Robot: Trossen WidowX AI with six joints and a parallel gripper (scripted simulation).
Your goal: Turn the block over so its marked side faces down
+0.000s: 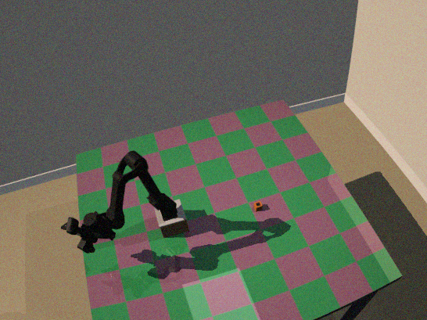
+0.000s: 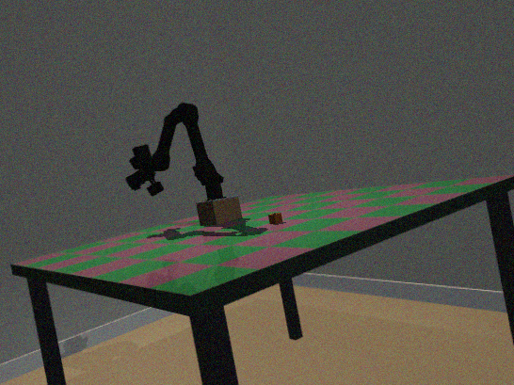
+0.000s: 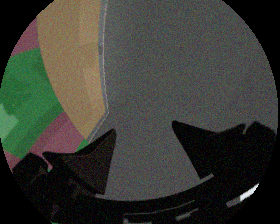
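The block is 830 mm ahead of my gripper tip, 10 mm to the left of it and 200 mm below it.
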